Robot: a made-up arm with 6 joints. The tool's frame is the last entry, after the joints. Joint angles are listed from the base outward.
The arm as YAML. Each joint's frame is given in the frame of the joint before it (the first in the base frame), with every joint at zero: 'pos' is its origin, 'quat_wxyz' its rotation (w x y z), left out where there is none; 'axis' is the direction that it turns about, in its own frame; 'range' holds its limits. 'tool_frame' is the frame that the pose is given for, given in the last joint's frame.
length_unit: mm
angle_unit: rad
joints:
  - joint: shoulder
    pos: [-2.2, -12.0, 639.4]
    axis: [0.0, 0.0, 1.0]
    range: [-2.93, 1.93]
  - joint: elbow
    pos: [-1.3, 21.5, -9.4]
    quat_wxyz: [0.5, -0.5, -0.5, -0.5]
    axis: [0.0, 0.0, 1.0]
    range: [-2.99, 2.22]
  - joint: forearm
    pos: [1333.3, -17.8, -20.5]
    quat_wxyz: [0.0, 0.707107, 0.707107, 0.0]
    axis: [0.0, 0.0, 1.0]
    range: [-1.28, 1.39]
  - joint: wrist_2
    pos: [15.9, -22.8, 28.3]
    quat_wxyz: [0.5, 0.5, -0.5, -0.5]
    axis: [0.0, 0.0, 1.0]
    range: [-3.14, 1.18]
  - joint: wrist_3
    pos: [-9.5, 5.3, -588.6]
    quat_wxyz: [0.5, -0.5, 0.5, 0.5]
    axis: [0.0, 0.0, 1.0]
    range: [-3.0, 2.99]
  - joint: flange
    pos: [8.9, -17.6, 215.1]
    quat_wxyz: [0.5, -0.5, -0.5, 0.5]
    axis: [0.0, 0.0, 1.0]
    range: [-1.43, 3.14]
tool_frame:
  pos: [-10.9, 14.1, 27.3]
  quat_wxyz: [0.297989, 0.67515, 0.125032, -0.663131]
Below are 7 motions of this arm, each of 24 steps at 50 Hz.
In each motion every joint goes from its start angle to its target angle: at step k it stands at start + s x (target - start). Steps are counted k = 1, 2, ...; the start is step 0. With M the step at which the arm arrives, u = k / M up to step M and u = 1 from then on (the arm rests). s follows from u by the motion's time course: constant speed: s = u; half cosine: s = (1 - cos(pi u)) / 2; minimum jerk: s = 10 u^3 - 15 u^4 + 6 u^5.
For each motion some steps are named. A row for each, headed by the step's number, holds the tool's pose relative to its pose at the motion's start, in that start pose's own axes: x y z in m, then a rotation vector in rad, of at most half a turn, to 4 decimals.
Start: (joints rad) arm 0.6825 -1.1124 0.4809 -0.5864 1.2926 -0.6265
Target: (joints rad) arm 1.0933 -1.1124 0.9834 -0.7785 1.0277 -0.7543
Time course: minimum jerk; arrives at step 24
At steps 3, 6, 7, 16, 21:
3: 0.0070 0.0022 -0.0012 0.0097 0.0004 0.0075
6: 0.0455 0.0152 -0.0085 0.0629 0.0034 0.0480
7: 0.0669 0.0232 -0.0129 0.0928 0.0054 0.0701
16: 0.3388 0.1857 -0.0956 0.4943 0.0621 0.3267
21: 0.4140 0.2574 -0.1284 0.6184 0.0920 0.3904

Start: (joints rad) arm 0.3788 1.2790 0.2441 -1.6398 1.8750 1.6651
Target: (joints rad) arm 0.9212 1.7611 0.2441 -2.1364 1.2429 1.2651
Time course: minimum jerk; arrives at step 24
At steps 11, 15, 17, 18, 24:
11: -0.4004 -0.1243 0.1803 -0.0071 0.2253 -0.2416
15: -0.6264 -0.2380 0.3669 -0.0336 0.3157 -0.3979
17: -0.7006 -0.2908 0.4517 -0.0463 0.3358 -0.4548
18: -0.7270 -0.3127 0.4862 -0.0513 0.3412 -0.4762
24: -0.7772 -0.3613 0.5609 -0.0613 0.3481 -0.5192

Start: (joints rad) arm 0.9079 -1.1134 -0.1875 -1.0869 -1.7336 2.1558
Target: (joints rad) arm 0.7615 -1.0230 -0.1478 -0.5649 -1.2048 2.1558
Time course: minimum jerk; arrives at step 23
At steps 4, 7, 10, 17, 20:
4: -0.0007 0.0042 0.0017 -0.0010 -0.0313 -0.0147
7: -0.0026 0.0183 0.0073 -0.0075 -0.1319 -0.0630
10: -0.0045 0.0429 0.0160 -0.0284 -0.2922 -0.1446
17: -0.0023 0.1091 0.0369 -0.1308 -0.6524 -0.3543
20: -0.0007 0.1228 0.0412 -0.1588 -0.7164 -0.3967

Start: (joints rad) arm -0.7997 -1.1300 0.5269 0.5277 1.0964 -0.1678
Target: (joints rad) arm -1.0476 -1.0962 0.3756 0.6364 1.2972 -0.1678
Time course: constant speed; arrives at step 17
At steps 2, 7, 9, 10, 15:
2: 0.0055 -0.0372 -0.0169 -0.0033 0.0253 -0.0362
7: 0.0131 -0.1300 -0.0577 -0.0086 0.0870 -0.1274
9: 0.0139 -0.1669 -0.0733 -0.0096 0.1111 -0.1641
10: 0.0137 -0.1852 -0.0810 -0.0098 0.1229 -0.1825
15: 0.0082 -0.2762 -0.1177 -0.0087 0.1806 -0.2752

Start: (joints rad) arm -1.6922 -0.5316 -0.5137 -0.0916 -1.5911 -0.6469
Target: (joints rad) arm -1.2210 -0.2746 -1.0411 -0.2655 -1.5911 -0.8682
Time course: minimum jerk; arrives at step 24
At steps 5, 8, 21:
5: 0.0191 -0.0011 -0.0267 -0.0241 -0.0495 -0.0072
8: 0.0627 -0.0078 -0.0812 -0.0760 -0.1624 -0.0151
21: 0.2772 -0.0801 -0.2369 -0.2777 -0.7640 0.1449

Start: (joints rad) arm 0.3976 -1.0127 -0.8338 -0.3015 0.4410 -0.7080
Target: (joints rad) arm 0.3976 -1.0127 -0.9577 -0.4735 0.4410 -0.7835
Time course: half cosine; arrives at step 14
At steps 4, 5, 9, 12, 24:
4: -0.0083 0.0074 0.0167 0.0357 -0.0291 0.0204
5: -0.0126 0.0111 0.0250 0.0537 -0.0435 0.0310
9: -0.0344 0.0277 0.0620 0.1355 -0.1071 0.0824
12: -0.0473 0.0362 0.0812 0.1792 -0.1397 0.1121
24: -0.0502 0.0380 0.0852 0.1885 -0.1465 0.1185

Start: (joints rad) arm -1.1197 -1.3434 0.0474 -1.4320 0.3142 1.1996
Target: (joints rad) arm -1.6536 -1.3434 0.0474 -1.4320 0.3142 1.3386
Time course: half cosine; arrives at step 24
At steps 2, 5, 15, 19, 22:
2: -0.0046 -0.0067 -0.0031 -0.0100 0.0046 0.0028
5: -0.0276 -0.0409 -0.0175 -0.0607 0.0279 0.0170
15: -0.1770 -0.2925 -0.0663 -0.4064 0.1830 0.1172
19: -0.2244 -0.3848 -0.0625 -0.5273 0.2358 0.1537
22: -0.2433 -0.4238 -0.0577 -0.5781 0.2578 0.1694

